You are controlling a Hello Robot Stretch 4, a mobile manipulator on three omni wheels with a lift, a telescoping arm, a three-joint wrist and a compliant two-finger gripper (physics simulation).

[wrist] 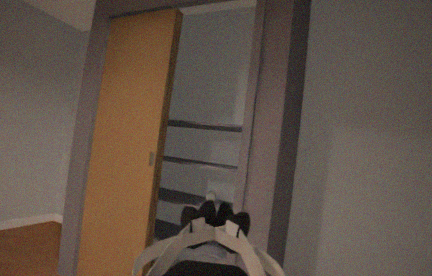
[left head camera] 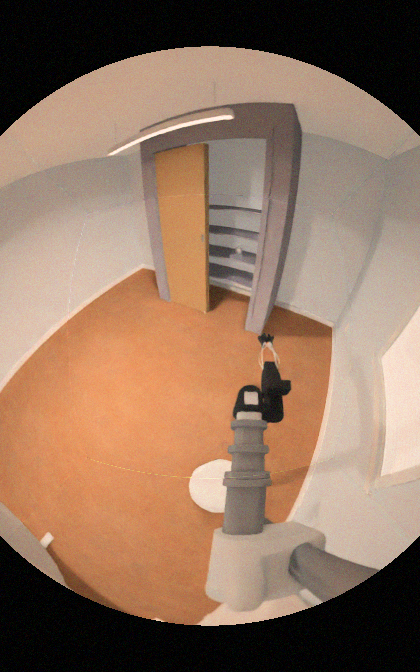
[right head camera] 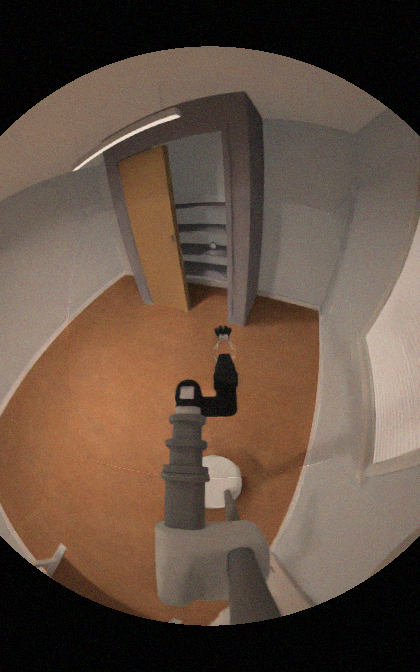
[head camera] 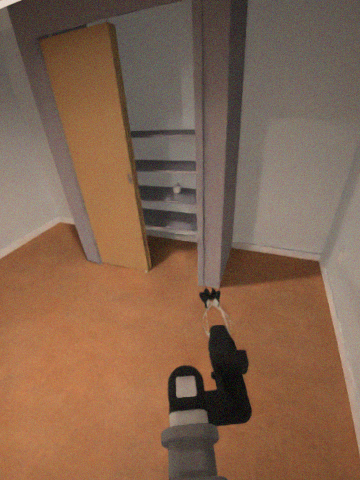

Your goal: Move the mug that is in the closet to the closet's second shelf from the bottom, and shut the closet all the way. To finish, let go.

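Observation:
A small white mug stands inside the closet, on what looks like the second-lowest shelf. In the wrist view its lower part is hidden by the fingertips. The orange closet door covers the left part of the opening; the right part is open. My gripper is shut with nothing seen between the fingers. It is outside the closet, well in front of the mug, near the right post in the head views.
The closet's thick right post borders the opening. A small handle is near the door's right edge. A white round object is beneath the arm. A wall and a bright window are on the right.

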